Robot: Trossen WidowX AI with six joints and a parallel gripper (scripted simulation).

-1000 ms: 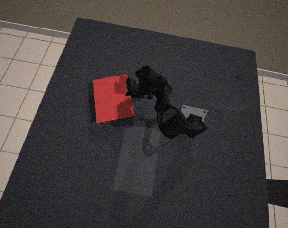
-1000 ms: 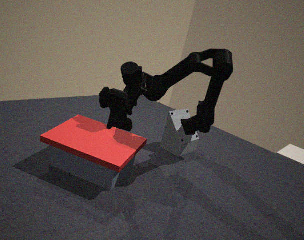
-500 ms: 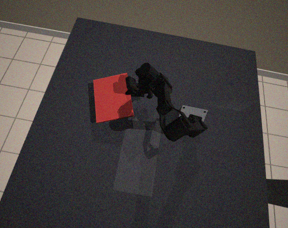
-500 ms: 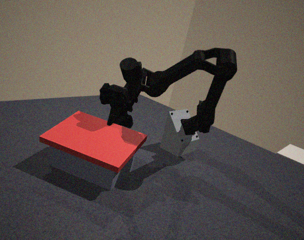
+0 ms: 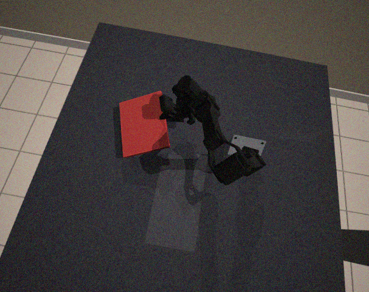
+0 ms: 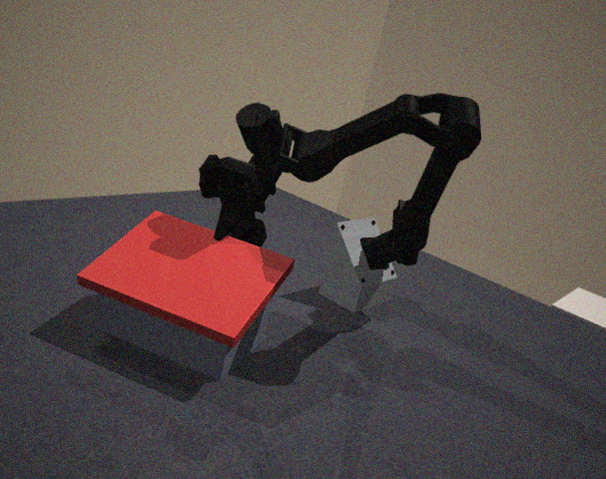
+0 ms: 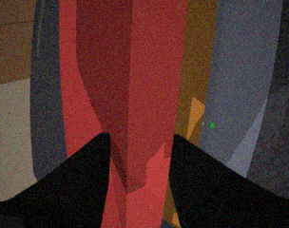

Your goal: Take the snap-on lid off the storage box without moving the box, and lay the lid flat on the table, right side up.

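The red lid is 70 mm ahead of my gripper tip, 30 mm to the left of it and 20 mm below it. Round my gripper tip: box: 80 mm below, 60 mm ahead, 30 mm to the left.
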